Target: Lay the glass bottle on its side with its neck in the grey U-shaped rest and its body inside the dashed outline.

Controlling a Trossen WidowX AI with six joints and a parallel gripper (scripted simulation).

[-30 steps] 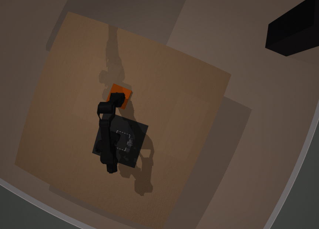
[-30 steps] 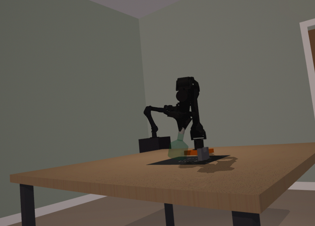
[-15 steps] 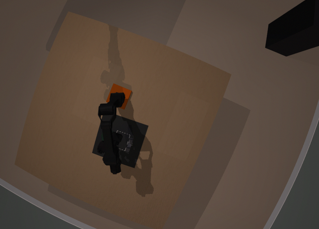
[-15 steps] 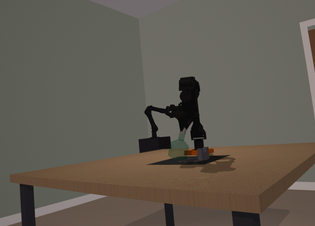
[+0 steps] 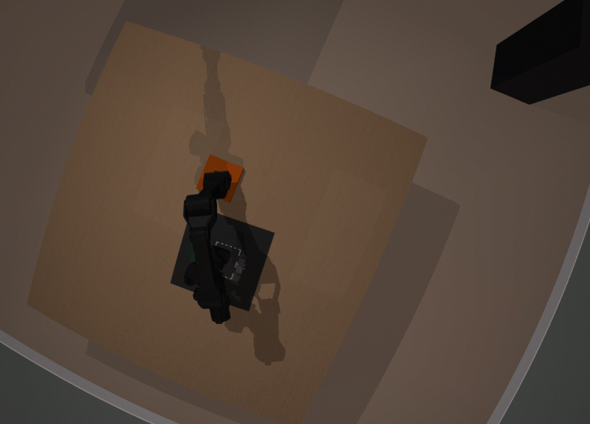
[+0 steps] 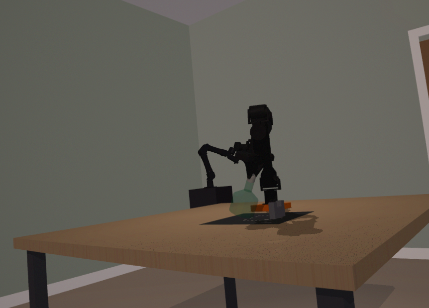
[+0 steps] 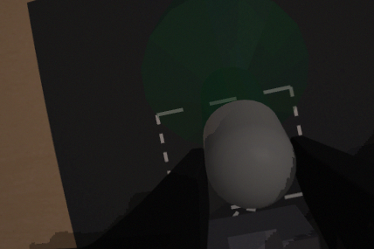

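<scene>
The black mat lies 1 cm to the left of my gripper tip and 15 cm below it. The rest, counted from my gripper tip: green glass bottle 2 cm to the right, 4 cm below.
</scene>
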